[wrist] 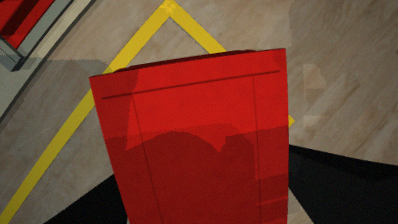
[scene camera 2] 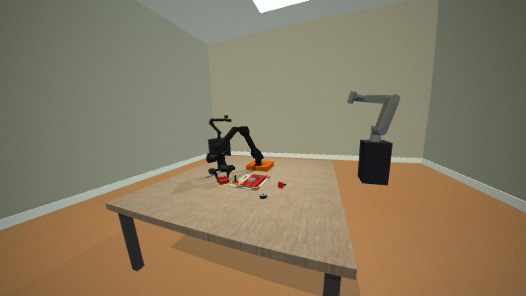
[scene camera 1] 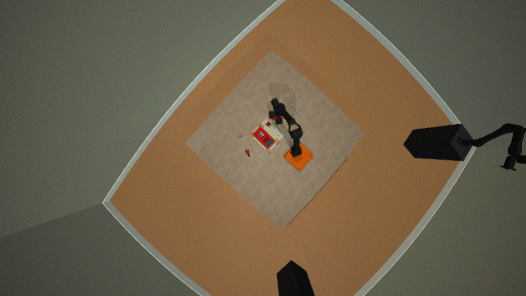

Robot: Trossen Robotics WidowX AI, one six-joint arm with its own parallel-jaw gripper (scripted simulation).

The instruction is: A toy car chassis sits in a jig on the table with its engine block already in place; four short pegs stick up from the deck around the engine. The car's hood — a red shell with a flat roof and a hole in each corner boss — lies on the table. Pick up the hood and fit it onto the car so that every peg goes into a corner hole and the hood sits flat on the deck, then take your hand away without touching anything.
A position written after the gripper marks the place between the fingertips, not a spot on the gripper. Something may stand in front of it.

The gripper (wrist: 202,168) carries a red hood (wrist: 205,132).
